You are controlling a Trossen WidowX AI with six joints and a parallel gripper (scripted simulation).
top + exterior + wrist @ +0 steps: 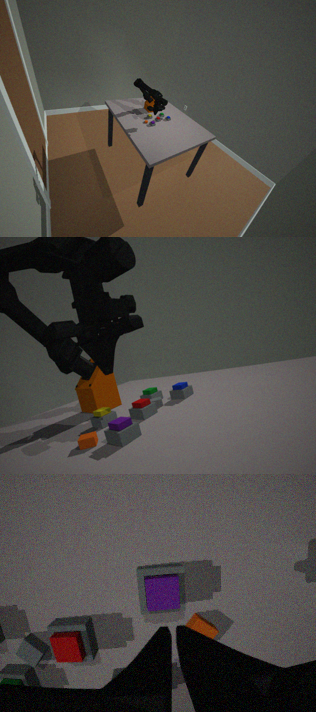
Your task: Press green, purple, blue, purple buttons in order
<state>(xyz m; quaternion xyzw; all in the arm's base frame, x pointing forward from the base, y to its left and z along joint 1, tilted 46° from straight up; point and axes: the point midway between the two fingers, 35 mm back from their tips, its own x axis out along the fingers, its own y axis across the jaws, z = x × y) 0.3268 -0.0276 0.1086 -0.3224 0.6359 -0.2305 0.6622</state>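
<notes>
Now: the purple button 90 mm below my gripper tip. Also, from my gripper tip: yellow button (140 mm behind, 90 mm below, 30 mm to the left); orange block (120 mm below, 60 mm behind, 50 mm to the right); red button (100 mm to the left, 90 mm below, 70 mm behind).
</notes>
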